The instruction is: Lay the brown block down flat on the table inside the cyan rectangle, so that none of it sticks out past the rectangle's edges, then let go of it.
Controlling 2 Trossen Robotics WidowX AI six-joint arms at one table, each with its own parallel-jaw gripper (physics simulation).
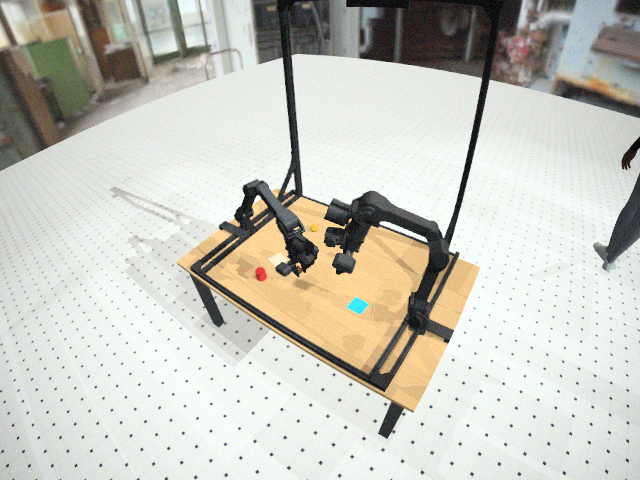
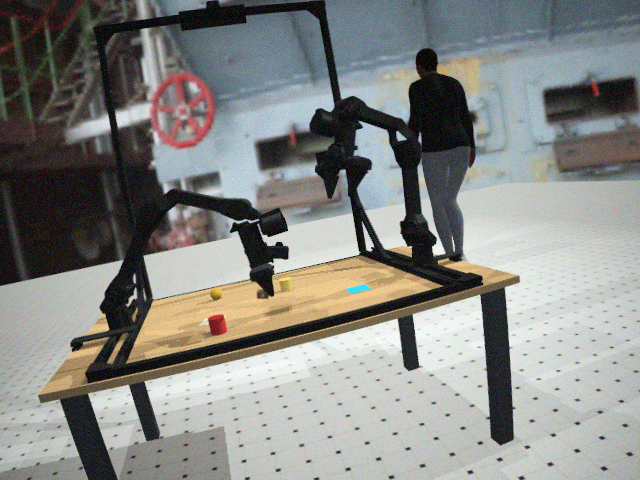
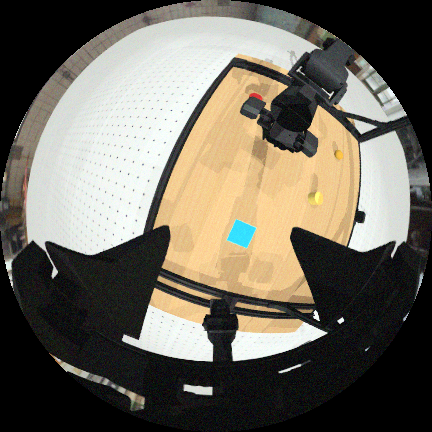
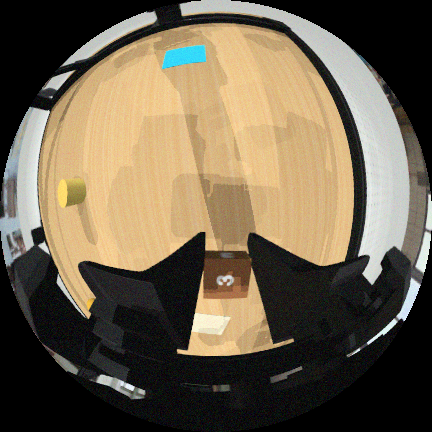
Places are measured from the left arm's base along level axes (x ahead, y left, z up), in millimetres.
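Where they show: left gripper, fingertip midpoint: (image 2: 339, 197) (image 3: 233, 232); right gripper, fingertip midpoint: (image 1: 301, 274) (image 2: 272, 295) (image 3: 268, 142) (image 4: 226, 237); left arm's base, origin of the base link: (image 1: 417, 324) (image 2: 424, 263) (image 3: 219, 305); right arm's base, origin of the base link: (image 1: 246, 227) (image 2: 121, 327).
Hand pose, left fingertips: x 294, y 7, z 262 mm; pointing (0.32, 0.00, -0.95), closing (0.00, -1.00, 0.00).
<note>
Each offset is from my left fingertips to the top centre of the thing. "*": to the spot under its first point. Level surfaces: height alone.
My right gripper (image 1: 297, 270) (image 2: 267, 286) (image 4: 226, 237) is shut on the brown block @[dx +214, dy -136, dz -214 mm] (image 4: 225, 278) (image 2: 262, 293), which carries a white 3. It holds the block a little above the wooden table @[dz -281 mm] (image 1: 309, 310), left of the middle. The cyan rectangle @[* dx -55, dy -59, dz -280 mm] (image 1: 357, 305) (image 2: 358, 289) (image 3: 240, 233) (image 4: 184, 56) lies flat on the table, well off to the right of the block and empty. My left gripper (image 1: 339, 250) (image 2: 343, 183) (image 3: 233, 232) is open and empty, high above the table's middle.
A red cylinder @[dx +372, dy -106, dz -239 mm] (image 1: 260, 273) (image 2: 217, 324) (image 3: 254, 96) stands left of the right gripper, beside a cream patch @[* dx +349, dy -224, dz -280 mm] (image 1: 276, 259) (image 4: 209, 323). A yellow cylinder @[dx +54, dy -295, dz -242 mm] (image 2: 286, 284) (image 3: 315, 198) (image 4: 71, 192) and a yellow ball @[dx +239, dy -456, dz -242 mm] (image 1: 313, 228) (image 2: 215, 293) (image 3: 339, 154) lie toward the back. A person (image 2: 439, 143) stands behind the table.
</note>
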